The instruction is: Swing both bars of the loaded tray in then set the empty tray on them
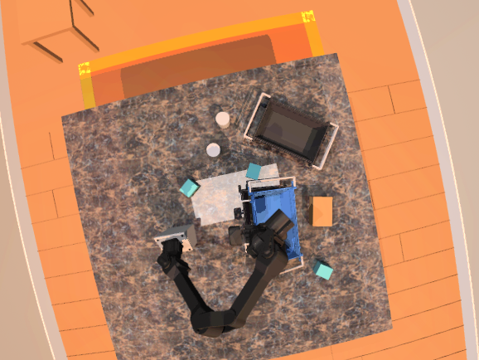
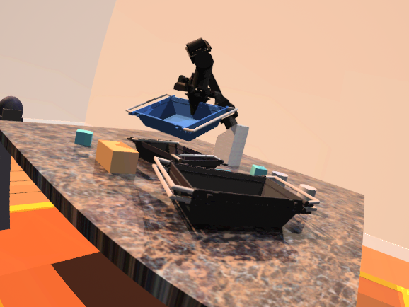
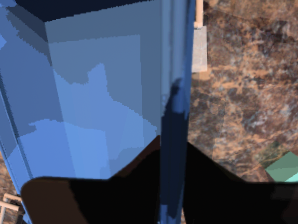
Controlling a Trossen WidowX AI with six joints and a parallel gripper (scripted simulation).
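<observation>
The blue tray is 80 mm ahead of my gripper tip and 20 mm to the right of it. From my gripper tip the other things lie so: orange block (280 mm ahead, 40 mm to the right, 150 mm below).
</observation>
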